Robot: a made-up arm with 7 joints.
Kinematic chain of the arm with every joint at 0, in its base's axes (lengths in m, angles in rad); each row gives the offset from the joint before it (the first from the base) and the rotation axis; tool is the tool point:
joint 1: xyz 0 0 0 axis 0 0.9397 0.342
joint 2: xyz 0 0 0 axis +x
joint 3: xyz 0 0 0 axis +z
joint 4: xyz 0.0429 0 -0.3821 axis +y
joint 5: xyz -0.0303 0 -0.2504 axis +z
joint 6: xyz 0 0 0 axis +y
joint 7: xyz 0 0 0 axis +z
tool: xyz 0 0 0
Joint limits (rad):
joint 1: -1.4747..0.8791
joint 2: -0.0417..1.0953
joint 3: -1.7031..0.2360
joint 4: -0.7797..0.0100
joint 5: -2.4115..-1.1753
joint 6: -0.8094..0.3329
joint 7: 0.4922..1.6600
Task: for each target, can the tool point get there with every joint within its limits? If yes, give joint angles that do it. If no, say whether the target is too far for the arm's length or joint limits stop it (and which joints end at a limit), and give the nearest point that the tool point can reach.
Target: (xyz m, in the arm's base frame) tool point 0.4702 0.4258 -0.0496
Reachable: yes | joints -1.0030 0.9969 0.0429 -0.3118 -2.2938 -0.4649 1.0594
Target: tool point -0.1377 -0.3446 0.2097
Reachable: no: joint limits stop it (at a limit: joint 1, joint 2, joint 3, joint 4) | nearest point -0.3733 -0.2840 -0.3964 | short by 0.653 m
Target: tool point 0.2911 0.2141 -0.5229
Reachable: yes | joints -0.3164 0.3999 -0.0942 -0.3545 -2.0267 0.0981 0.8693
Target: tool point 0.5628 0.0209 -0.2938
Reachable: yes | joints -1.0486 0.2272 -0.1061 -0.0909 -1.6493 -0.4858 1.5311
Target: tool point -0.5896 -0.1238 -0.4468
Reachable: no: too far | nearest point -0.4650 -0.0900 -0.4236 | short by 0.131 m
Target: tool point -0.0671 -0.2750 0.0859
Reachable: no: joint limits stop it (at a limit: joint 1, joint 2, joint 3, joint 4) | nearest point -0.3733 -0.2840 -0.3964 | short by 0.571 m
